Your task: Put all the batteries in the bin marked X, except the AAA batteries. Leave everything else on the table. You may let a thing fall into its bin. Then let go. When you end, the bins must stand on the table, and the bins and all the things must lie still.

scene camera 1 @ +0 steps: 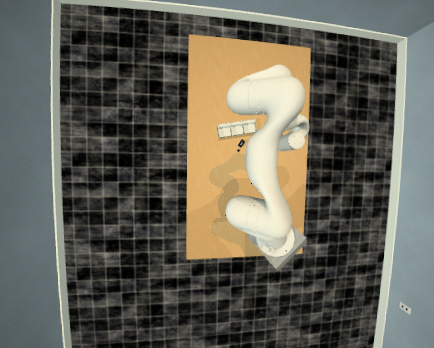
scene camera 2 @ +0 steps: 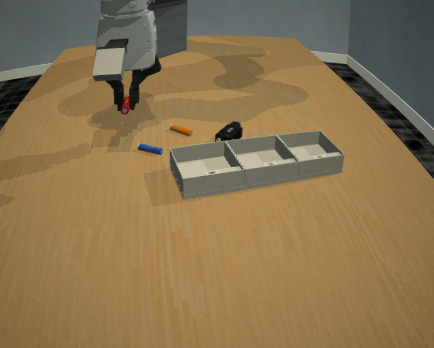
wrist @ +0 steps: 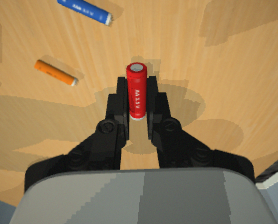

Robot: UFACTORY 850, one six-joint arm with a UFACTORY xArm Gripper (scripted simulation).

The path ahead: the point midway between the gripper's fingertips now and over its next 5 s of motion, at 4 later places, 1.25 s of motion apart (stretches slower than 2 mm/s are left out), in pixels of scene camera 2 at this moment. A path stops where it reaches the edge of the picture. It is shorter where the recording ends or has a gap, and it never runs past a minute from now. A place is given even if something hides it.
My gripper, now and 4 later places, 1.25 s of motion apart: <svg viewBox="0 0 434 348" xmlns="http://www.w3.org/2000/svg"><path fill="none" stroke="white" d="M126 107L179 114L295 127L309 137L308 146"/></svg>
